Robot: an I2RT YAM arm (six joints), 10 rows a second.
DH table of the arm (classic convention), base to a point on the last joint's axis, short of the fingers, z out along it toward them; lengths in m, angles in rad. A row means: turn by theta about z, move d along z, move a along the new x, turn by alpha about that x. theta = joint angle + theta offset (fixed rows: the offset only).
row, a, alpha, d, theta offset
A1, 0.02, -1.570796, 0.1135, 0
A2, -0.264, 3.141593, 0, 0
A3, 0.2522, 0, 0, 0.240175
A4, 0.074, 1.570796, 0, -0.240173
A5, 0, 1.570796, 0, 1.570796
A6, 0, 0, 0.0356, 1.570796
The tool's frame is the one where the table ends.
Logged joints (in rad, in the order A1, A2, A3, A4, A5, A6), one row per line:
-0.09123 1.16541 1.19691 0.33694 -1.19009 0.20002
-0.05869 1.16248 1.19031 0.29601 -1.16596 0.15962
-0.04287 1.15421 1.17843 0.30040 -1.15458 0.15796
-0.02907 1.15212 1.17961 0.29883 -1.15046 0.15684
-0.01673 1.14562 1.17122 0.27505 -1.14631 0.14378
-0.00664 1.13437 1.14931 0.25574 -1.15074 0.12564
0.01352 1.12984 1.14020 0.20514 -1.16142 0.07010
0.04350 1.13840 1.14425 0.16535 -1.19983 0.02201
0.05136 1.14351 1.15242 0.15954 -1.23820 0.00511
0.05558 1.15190 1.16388 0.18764 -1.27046 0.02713
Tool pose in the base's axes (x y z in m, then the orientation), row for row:
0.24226 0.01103 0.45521 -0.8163 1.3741 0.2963
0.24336 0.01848 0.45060 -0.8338 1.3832 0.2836
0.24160 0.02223 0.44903 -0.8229 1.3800 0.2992
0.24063 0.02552 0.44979 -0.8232 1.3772 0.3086
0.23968 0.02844 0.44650 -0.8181 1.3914 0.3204
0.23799 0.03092 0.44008 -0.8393 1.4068 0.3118
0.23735 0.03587 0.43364 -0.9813 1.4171 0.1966
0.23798 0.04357 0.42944 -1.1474 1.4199 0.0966
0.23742 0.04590 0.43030 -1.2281 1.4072 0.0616
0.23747 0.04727 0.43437 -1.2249 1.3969 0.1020
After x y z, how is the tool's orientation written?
As angles about the fixed x, y, z axes (roll, pitch, yaw), in radians.
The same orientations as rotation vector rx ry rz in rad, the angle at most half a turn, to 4 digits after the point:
-0.8796 1.1982 0.7989
-0.8849 1.2062 0.8035
-0.8866 1.2009 0.8077
-0.8932 1.1946 0.8145
-0.8962 1.2060 0.8254
-0.9068 1.2175 0.8381
-0.9420 1.2245 0.8472
-1.0065 1.2120 0.8835
-1.0509 1.1883 0.9040
-1.0784 1.1628 0.9272

